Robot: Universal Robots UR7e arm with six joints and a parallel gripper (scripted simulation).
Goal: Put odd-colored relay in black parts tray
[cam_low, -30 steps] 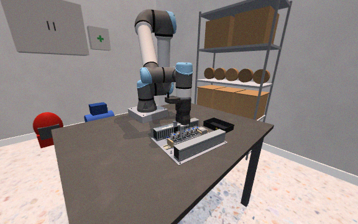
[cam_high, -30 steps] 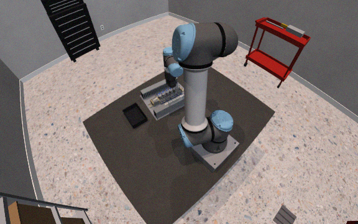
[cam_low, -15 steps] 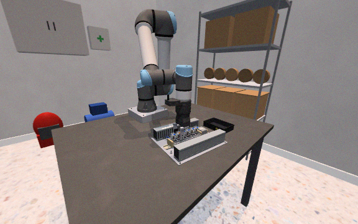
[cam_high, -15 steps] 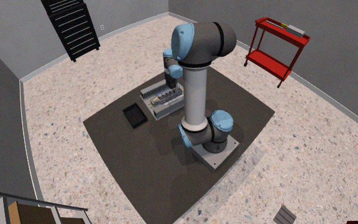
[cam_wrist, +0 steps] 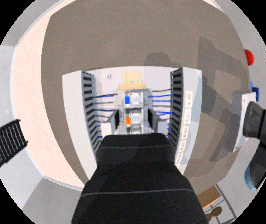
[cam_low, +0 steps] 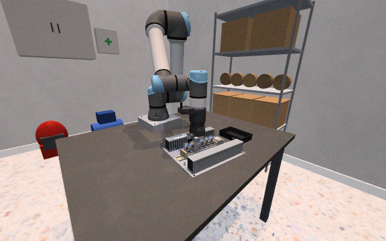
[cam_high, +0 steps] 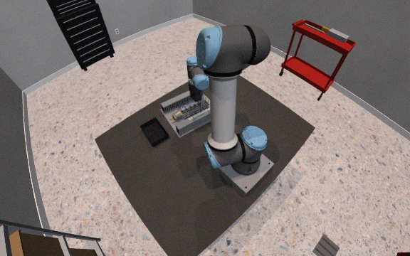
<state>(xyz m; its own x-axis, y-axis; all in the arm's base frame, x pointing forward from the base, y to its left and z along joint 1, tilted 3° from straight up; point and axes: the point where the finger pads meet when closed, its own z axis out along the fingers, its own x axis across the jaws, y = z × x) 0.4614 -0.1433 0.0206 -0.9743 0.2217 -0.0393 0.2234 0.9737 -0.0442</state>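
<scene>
The relay lies 1 cm below my hand. Round my hand: black parts tray 5 cm ahead, 33 cm to the left, 4 cm below; then relay panel 2 cm ahead, 7 cm to the left, 3 cm below.
</scene>
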